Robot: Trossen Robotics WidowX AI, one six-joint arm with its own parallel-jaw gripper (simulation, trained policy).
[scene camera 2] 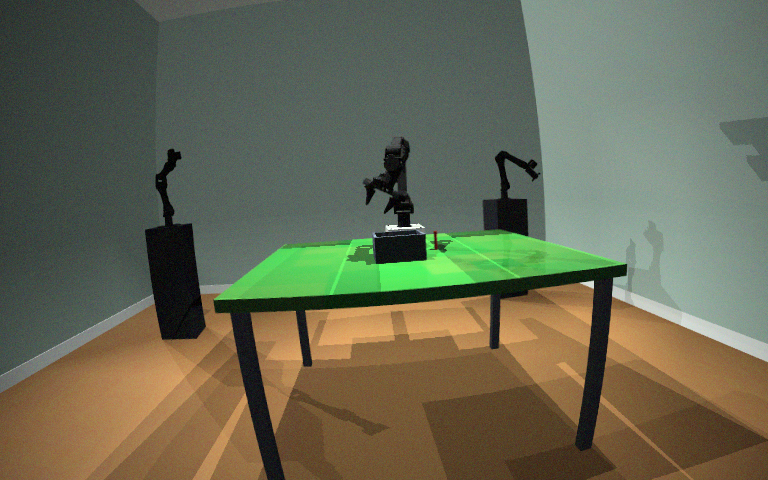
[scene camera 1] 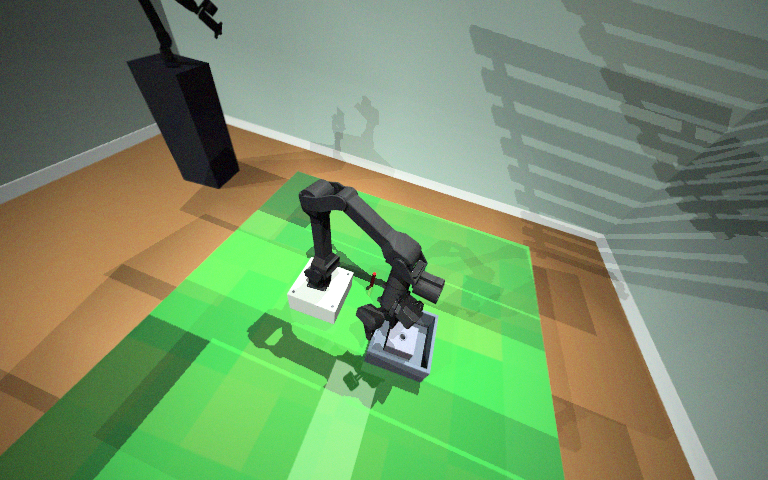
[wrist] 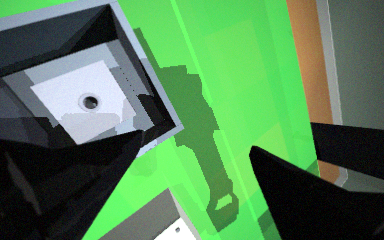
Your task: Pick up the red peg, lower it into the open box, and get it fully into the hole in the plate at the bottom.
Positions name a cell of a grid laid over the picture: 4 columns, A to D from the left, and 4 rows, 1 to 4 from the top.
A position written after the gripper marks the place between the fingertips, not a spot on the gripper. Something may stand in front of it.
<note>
In view: the gripper (scene camera 1: B3), a grey box (scene camera 1: C4) and a pale plate (scene camera 1: C3).
The grey box is seen too in scene camera 2 (scene camera 2: C3). The pale plate also shows in the wrist view (wrist: A2). The gripper is seen too in scene camera 2 (scene camera 2: B2) and in the wrist view (wrist: C3). Scene camera 2 does not show the pale plate, which is hidden by the grey box.
</note>
